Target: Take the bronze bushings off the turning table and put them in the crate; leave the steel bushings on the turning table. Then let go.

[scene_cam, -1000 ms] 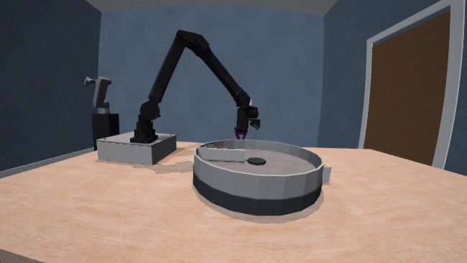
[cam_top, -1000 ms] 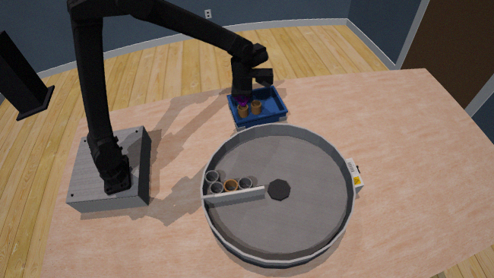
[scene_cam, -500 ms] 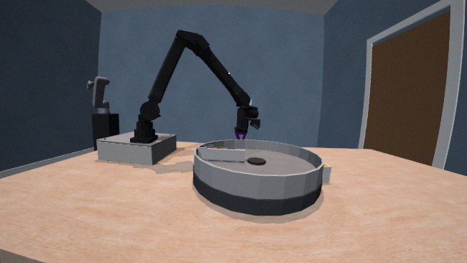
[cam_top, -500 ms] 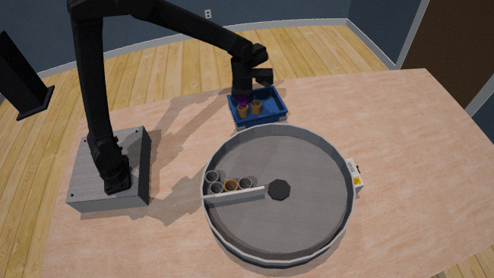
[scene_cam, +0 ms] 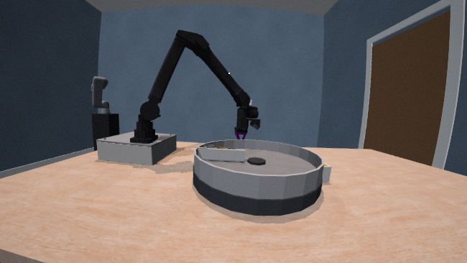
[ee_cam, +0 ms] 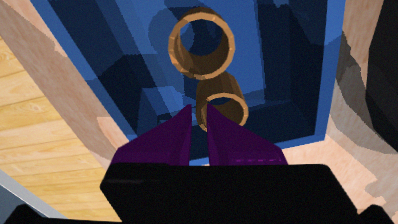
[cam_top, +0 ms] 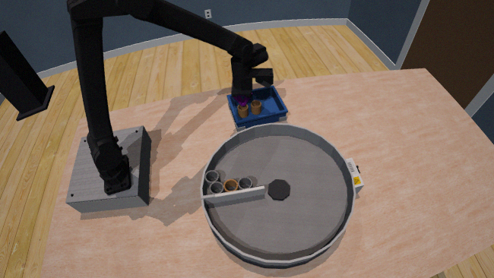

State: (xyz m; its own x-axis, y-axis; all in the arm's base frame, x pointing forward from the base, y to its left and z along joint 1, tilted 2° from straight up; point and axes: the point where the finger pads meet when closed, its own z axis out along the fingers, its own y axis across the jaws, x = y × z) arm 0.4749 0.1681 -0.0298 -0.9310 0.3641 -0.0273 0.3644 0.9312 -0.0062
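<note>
Right now the blue crate is 4 cm ahead of my hand, 2 cm to the right of it and 2 cm below it. The rest, counted from my hand: turning table 3 cm behind, 37 cm to the right, 1 cm above.
</note>
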